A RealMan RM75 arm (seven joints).
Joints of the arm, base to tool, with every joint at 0 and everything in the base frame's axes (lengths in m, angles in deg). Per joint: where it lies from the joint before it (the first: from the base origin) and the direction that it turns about. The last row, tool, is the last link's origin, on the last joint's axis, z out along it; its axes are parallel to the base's.
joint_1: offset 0 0 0.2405 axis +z
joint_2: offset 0 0 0 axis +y
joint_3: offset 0 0 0.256 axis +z
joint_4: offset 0 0 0 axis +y
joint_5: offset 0 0 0.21 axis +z
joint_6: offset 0 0 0 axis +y
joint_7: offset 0 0 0.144 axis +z
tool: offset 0 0 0
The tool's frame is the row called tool.
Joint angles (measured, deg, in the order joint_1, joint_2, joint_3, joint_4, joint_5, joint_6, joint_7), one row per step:
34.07 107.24 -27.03 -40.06 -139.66 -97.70 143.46
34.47 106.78 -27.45 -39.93 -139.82 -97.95 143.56
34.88 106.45 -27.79 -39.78 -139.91 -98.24 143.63
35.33 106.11 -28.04 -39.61 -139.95 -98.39 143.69
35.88 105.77 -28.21 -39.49 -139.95 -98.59 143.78
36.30 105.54 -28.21 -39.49 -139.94 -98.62 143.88
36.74 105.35 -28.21 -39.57 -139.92 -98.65 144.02
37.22 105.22 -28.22 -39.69 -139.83 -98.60 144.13
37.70 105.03 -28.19 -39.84 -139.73 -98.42 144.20
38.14 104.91 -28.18 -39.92 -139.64 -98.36 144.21
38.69 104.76 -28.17 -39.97 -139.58 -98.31 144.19
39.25 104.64 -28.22 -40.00 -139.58 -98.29 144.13
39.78 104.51 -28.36 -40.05 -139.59 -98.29 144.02
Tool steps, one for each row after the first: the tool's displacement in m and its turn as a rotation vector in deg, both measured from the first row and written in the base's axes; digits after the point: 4 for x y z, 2 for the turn. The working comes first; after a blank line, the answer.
Tool pose at each row, in the base's axes (x y z in m, rotation vector in deg; the steps are taken from these numbers as rounded here):
0.3156 0.3344 0.0941 -121.59 118.22 21.02
0.3141 0.3362 0.0964 -122.13 117.88 20.09
0.3121 0.3378 0.0977 -122.77 117.63 19.41
0.3101 0.3400 0.0993 -123.30 117.25 18.94
0.3073 0.3428 0.1012 -123.89 116.77 18.64
0.3051 0.3453 0.1030 -124.15 116.29 18.63
0.3027 0.3480 0.1048 -124.41 115.78 18.65
0.2998 0.3511 0.1062 -124.74 115.12 18.80
0.2971 0.3546 0.1084 -124.93 114.26 19.02
0.2944 0.3574 0.1097 -125.28 113.58 19.18
0.2911 0.3607 0.1111 -125.77 112.77 19.31
0.2877 0.3637 0.1121 -126.35 111.97 19.28
0.2845 0.3666 0.1131 -127.00 111.12 19.09

-0.0015 0.0018 0.0023 -0.46 -0.48 0.37
-0.0035 0.0034 0.0036 -0.92 -0.73 0.77
-0.0055 0.0056 0.0052 -1.18 -0.97 1.17
-0.0083 0.0084 0.0071 -1.35 -1.14 1.66
-0.0105 0.0109 0.0089 -1.24 -1.29 1.99
-0.0129 0.0136 0.0107 -1.10 -1.43 2.34
-0.0158 0.0167 0.0121 -0.87 -1.55 2.79
-0.0185 0.0202 0.0143 -0.43 -1.78 3.26
-0.0212 0.0230 0.0156 -0.20 -1.88 3.74
-0.0245 0.0263 0.0170 0.01 -2.01 4.34
-0.0279 0.0293 0.0180 0.10 -2.19 4.98
-0.0311 0.0322 0.0190 0.12 -2.44 5.67

